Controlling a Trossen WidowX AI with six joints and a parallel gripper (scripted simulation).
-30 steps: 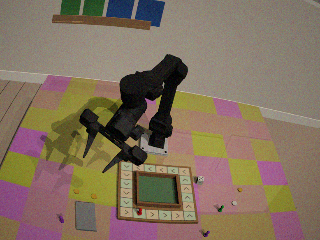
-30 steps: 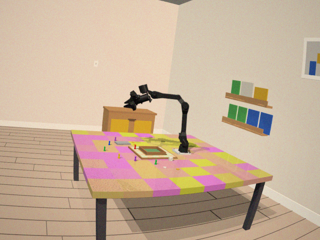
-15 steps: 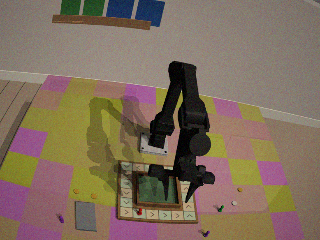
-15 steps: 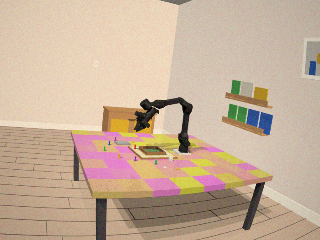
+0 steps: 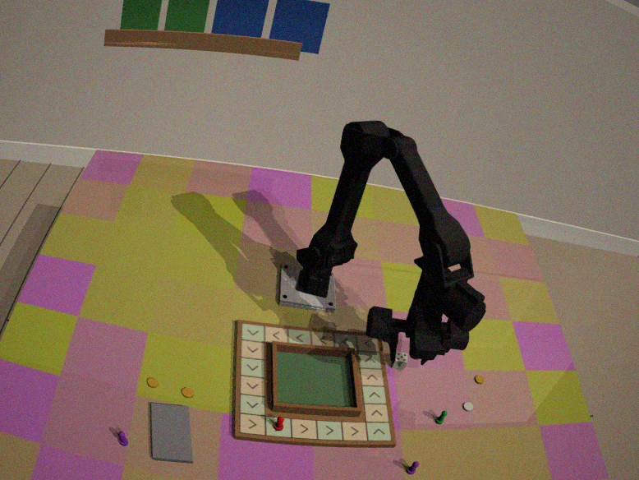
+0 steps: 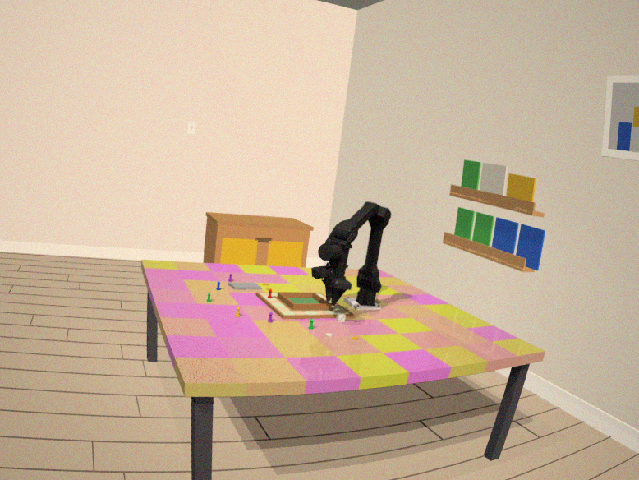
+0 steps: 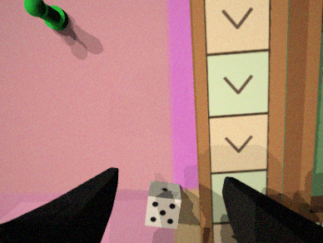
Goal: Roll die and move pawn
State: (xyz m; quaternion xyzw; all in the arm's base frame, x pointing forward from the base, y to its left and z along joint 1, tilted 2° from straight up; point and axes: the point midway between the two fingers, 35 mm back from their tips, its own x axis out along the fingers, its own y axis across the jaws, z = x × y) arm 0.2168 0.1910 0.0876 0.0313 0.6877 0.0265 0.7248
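The white die is 50 mm below my gripper tip and 50 mm behind it. Round my gripper tip: white disc 160 mm to the left, 60 mm below, 40 mm ahead; green dice tray 160 mm to the right, 60 mm below, 50 mm ahead; red pawn 210 mm to the right, 170 mm ahead, 40 mm below.
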